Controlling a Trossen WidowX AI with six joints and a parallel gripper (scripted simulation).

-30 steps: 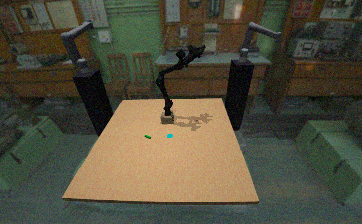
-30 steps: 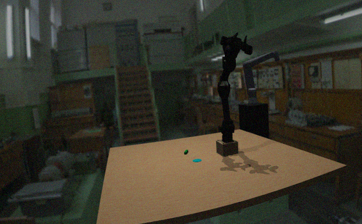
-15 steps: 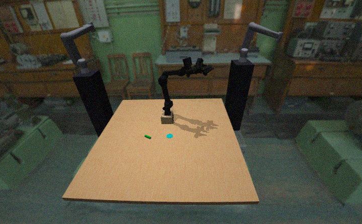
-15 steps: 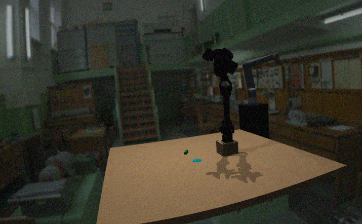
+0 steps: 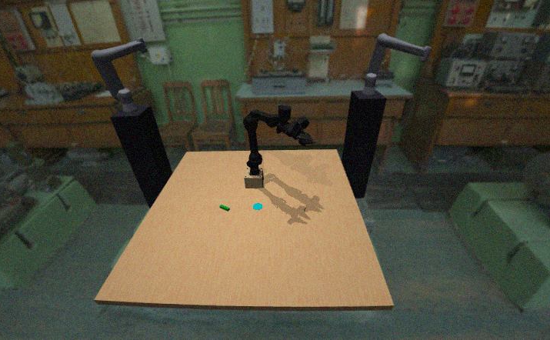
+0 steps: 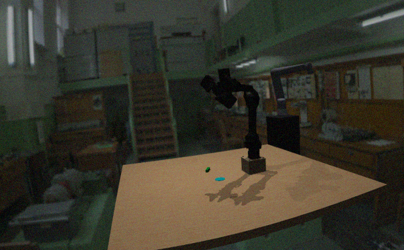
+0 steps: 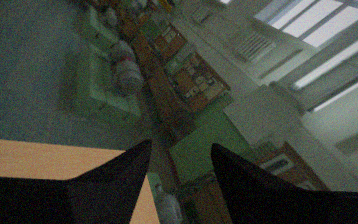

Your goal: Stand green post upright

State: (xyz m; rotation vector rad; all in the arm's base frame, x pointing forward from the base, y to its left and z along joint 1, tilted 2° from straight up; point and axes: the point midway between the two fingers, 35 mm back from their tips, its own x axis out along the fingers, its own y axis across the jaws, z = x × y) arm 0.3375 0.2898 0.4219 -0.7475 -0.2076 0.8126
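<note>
Now: gripper tip 10 cm past the green post, 50 cm to the left of it and 49 cm above it. From my gripper tip the other things lie so: cyan circle 11 cm behind, 30 cm to the right, 50 cm below.
</note>
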